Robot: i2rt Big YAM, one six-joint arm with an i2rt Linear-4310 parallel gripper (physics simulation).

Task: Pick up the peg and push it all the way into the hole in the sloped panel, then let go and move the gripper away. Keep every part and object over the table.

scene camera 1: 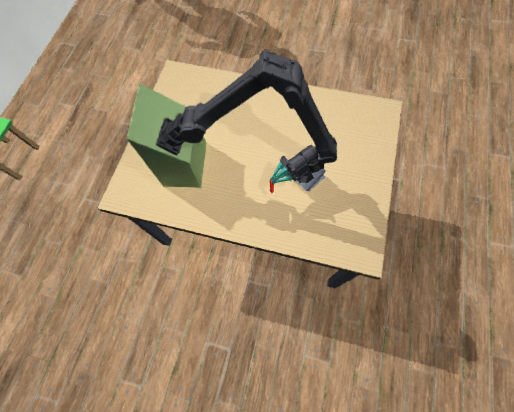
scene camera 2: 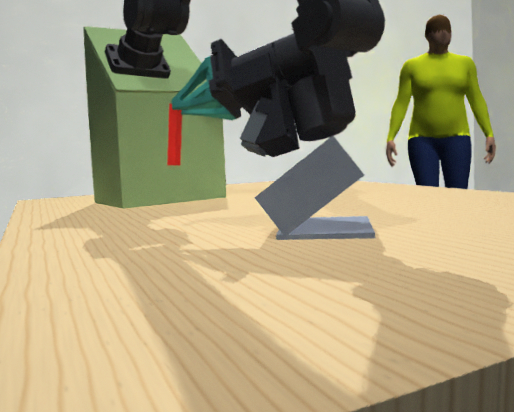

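Seen in the pictures: gripper, fingertip midpoint: (scene camera 1: 271, 181) (scene camera 2: 175, 107); arm's base, origin of the base link: (scene camera 1: 170, 137) (scene camera 2: 136, 64).
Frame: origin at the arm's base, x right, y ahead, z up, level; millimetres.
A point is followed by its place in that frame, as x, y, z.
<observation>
The red peg (scene camera 1: 272, 187) @(65, 395, -157) (scene camera 2: 174, 137) @(63, 398, -163) hangs nearly upright in the air over the table, its upper end at the teal fingertips. My gripper (scene camera 1: 272, 180) @(57, 388, -124) (scene camera 2: 175, 106) @(57, 388, -124) is shut on the peg's top end, with the fingers reaching in from the right. The sloped panel (scene camera 1: 310, 181) @(-14, 543, -211) (scene camera 2: 310, 185) @(-30, 569, -225) is a grey tilted plate on a flat grey base. In scene camera 2 it stands right of the peg and lower, below the wrist; in scene camera 1 the arm partly covers it. The peg is apart from the panel. The hole does not show in either view.
A green wedge-shaped block (scene camera 1: 150, 112) (scene camera 2: 170, 150) carries the arm's base at the left of the table (scene camera 1: 350, 115) @(-432, 691, -284) (scene camera 2: 75, 300) @(233, 656, -284). The table's near edge runs below the peg in scene camera 1. A person (scene camera 2: 440, 100) stands beyond the table.
</observation>
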